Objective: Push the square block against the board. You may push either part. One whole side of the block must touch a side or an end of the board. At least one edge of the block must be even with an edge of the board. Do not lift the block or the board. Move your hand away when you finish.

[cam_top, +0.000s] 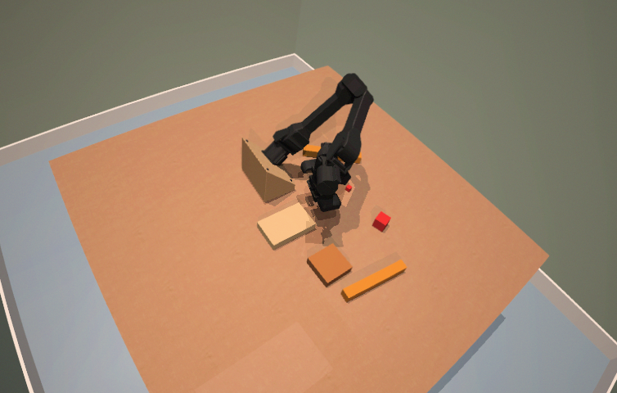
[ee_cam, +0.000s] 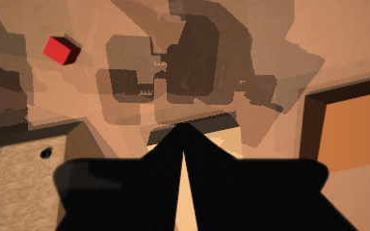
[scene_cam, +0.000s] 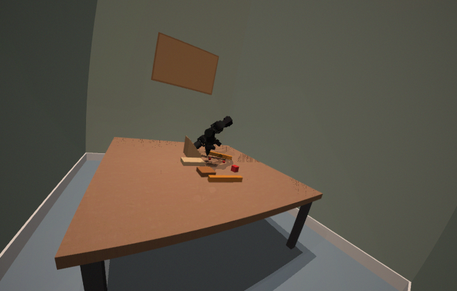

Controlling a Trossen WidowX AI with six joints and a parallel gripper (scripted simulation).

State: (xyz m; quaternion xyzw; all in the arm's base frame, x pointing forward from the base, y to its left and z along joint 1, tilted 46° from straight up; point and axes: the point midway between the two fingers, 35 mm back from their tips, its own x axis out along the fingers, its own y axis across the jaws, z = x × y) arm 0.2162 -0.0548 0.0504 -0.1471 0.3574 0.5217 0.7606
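Now: gripper tip 110 mm to the left of the pale tan flat slab, 50 mm above it and 10 mm past it. The rest, counted from my gripper tip: orange-brown square block 170 mm ahead, 100 mm to the right, 50 mm below.
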